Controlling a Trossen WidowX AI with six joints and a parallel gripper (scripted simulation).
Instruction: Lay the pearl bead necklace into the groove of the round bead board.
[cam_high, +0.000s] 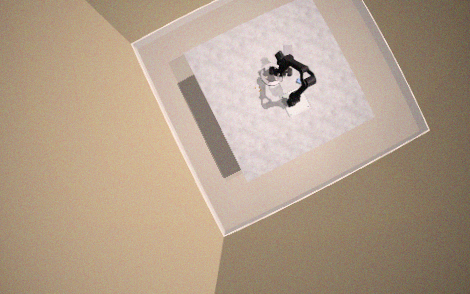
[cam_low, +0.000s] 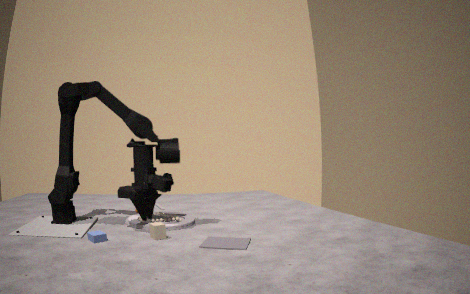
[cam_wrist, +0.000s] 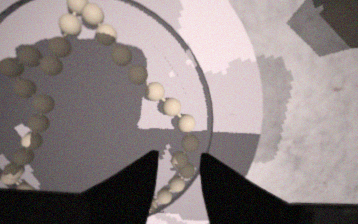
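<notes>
My gripper tip is now 40 mm to the right of the round bead board, 40 mm short of it and 10 mm above it. Also, from my gripper tip: flat grey plate: 190 mm to the right, 190 mm ahead, 20 mm below; cream cube: 130 mm to the right, 40 mm ahead; blue block: 160 mm to the right, 110 mm behind, 10 mm below.
</notes>
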